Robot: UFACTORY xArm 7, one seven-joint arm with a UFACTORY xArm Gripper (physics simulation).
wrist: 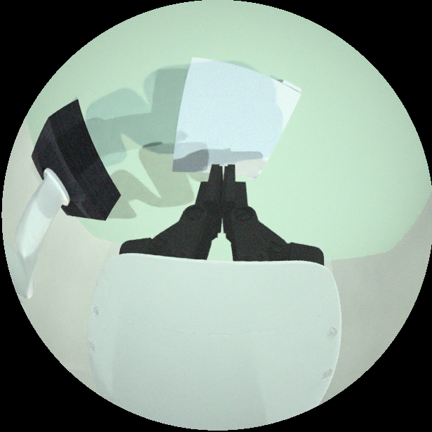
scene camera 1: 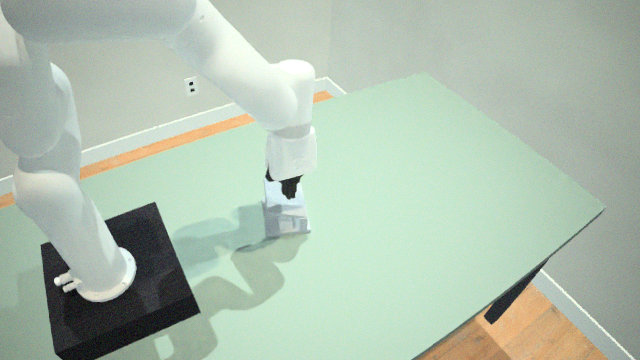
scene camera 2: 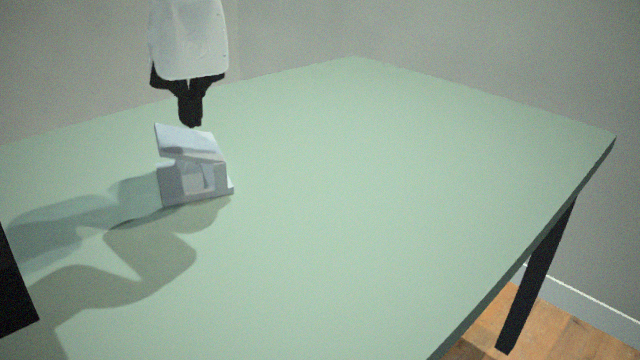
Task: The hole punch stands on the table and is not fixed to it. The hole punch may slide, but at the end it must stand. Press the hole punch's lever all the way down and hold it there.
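Pixels of known places: gripper, fingertip midpoint: (scene camera 1: 288, 195) (scene camera 2: 191, 125); arm's base at its link origin: (scene camera 1: 106, 274).
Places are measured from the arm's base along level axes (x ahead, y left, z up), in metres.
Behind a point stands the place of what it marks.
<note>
The pale blue-grey hole punch (scene camera 1: 287, 225) {x 0.399, y -0.054, z -0.050 m} (scene camera 2: 170, 189) {x 0.374, y -0.022, z -0.066 m} stands upright on the green table (scene camera 1: 400, 200) {x 0.700, y -0.127, z -0.078 m} (scene camera 2: 350, 200) {x 0.553, y -0.219, z -0.078 m}. Its wide flat lever (scene camera 1: 275, 192) {x 0.407, y 0.011, z -0.001 m} (scene camera 2: 187, 141) {x 0.421, y -0.008, z -0.009 m} (wrist: 225, 110) is tilted, with a gap between it and the body in the scene camera 2 view. My gripper (scene camera 1: 290, 196) {x 0.414, y -0.038, z 0.029 m} (scene camera 2: 191, 125) {x 0.414, y -0.038, z 0.029 m} (wrist: 224, 180) is shut and empty, pointing down. Its fingertips are at the lever's far edge in the scene camera 2 view, and overlap the lever in the scene camera 1 view. Whether they touch it I cannot tell. The lever hides most of the body in the wrist view.
The black base block (scene camera 1: 150, 260) {x 0.092, y -0.016, z 0.000 m} (scene camera 2: 12, 300) {x 0.122, y -0.132, z -0.040 m} (wrist: 75, 160) of the arm stands on the table to the left of the punch in the scene views. Shadows of the arm fall between the block and the punch. Grey walls stand behind the table.
</note>
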